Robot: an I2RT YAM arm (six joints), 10 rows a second.
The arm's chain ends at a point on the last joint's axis. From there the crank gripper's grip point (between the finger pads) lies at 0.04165 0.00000 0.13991 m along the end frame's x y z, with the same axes.
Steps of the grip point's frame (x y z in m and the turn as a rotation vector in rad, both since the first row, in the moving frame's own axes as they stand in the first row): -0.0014, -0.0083, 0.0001, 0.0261, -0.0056, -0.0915; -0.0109, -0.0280, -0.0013, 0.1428, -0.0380, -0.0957; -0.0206, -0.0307, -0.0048, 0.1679, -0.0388, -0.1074; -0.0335, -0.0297, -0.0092, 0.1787, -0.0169, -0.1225; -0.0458, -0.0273, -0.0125, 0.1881, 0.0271, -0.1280; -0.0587, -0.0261, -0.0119, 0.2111, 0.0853, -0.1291; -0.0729, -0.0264, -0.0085, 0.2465, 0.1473, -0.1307; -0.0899, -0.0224, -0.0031, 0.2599, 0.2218, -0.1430; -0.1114, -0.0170, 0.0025, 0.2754, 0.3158, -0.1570; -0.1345, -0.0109, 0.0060, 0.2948, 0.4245, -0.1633
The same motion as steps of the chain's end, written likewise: -0.0003, -0.0009, 0.0000, 0.0261, -0.0056, -0.0915; -0.0044, -0.0043, -0.0011, 0.1428, -0.0380, -0.0957; -0.0137, -0.0031, -0.0040, 0.1679, -0.0388, -0.1074; -0.0293, 0.0001, -0.0072, 0.1787, -0.0169, -0.1225; -0.0475, 0.0042, -0.0084, 0.1881, 0.0271, -0.1280; -0.0681, 0.0088, -0.0042, 0.2111, 0.0853, -0.1291; -0.0901, 0.0135, 0.0039, 0.2465, 0.1473, -0.1307; -0.1162, 0.0200, 0.0148, 0.2599, 0.2218, -0.1430; -0.1486, 0.0282, 0.0282, 0.2754, 0.3158, -0.1570; -0.1835, 0.0370, 0.0420, 0.2948, 0.4245, -0.1633
